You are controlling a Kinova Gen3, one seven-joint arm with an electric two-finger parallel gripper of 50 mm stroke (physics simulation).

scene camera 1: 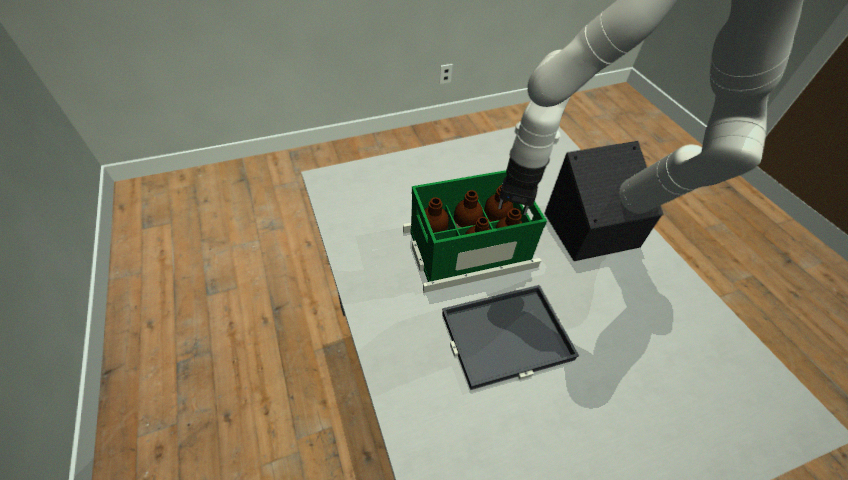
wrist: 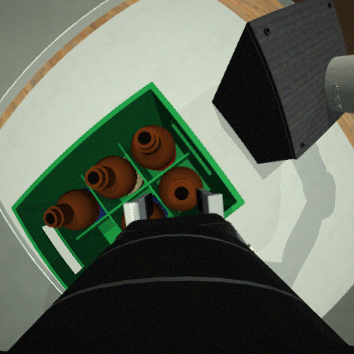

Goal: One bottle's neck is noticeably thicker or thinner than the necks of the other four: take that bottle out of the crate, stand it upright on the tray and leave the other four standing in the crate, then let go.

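Seen in the pictures: gripper, between the fingertips: (scene camera 1: 512, 208) (wrist: 174, 199); arm's base, origin of its link: (scene camera 1: 636, 195) (wrist: 337, 84).
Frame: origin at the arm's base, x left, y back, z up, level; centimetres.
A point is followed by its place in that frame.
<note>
The green crate (scene camera 1: 485, 260) {y -40.1, x 1.2, z -9.4 cm} (wrist: 115, 130) {y -33.4, x -16.3, z -2.3 cm} holds several upright brown bottles. Three stand in the back row: left (scene camera 1: 437, 218) {y -48.7, x -10.4, z -3.7 cm} (wrist: 77, 210) {y -46.6, x -11.5, z -3.7 cm}, middle (scene camera 1: 468, 212) {y -40.5, x -10.3, z -3.9 cm} (wrist: 112, 177) {y -37.9, x -11.3, z -2.3 cm} and right (scene camera 1: 495, 206) {y -33.0, x -10.3, z -4.1 cm} (wrist: 156, 150) {y -30.7, x -10.1, z -2.7 cm}. The front-middle bottle (scene camera 1: 480, 226) {y -41.2, x -2.4, z -0.5 cm} is mostly hidden in the wrist view. The front-right bottle (scene camera 1: 510, 220) {y -33.1, x -2.7, z -1.3 cm} (wrist: 181, 189) {y -31.4, x -3.9, z 0.3 cm} is beneath my gripper (scene camera 1: 513, 207) {y -32.7, x -3.7, z 1.7 cm} (wrist: 174, 206) {y -32.7, x -3.7, z 1.7 cm}, which is open and empty, its fingers to either side of that bottle's mouth in the wrist view. I cannot tell clearly which neck differs. The dark grey tray (scene camera 1: 493, 356) {y -46.7, x 22.3, z -15.5 cm} holds no bottle.
A large black box (scene camera 1: 609, 196) {y -7.1, x -1.4, z 0.5 cm} (wrist: 300, 85) {y -9.9, x -4.2, z 1.8 cm} stands close to the right of the crate. White strips (scene camera 1: 482, 275) {y -40.7, x 2.4, z -13.9 cm} run along the crate's foot. Small white stops (scene camera 1: 526, 374) {y -42.0, x 28.6, z -14.6 cm} touch the tray's edges. The tray lies in front of the crate on the pale mat (scene camera 1: 428, 416) {y -64.7, x 29.9, z -16.0 cm}.
</note>
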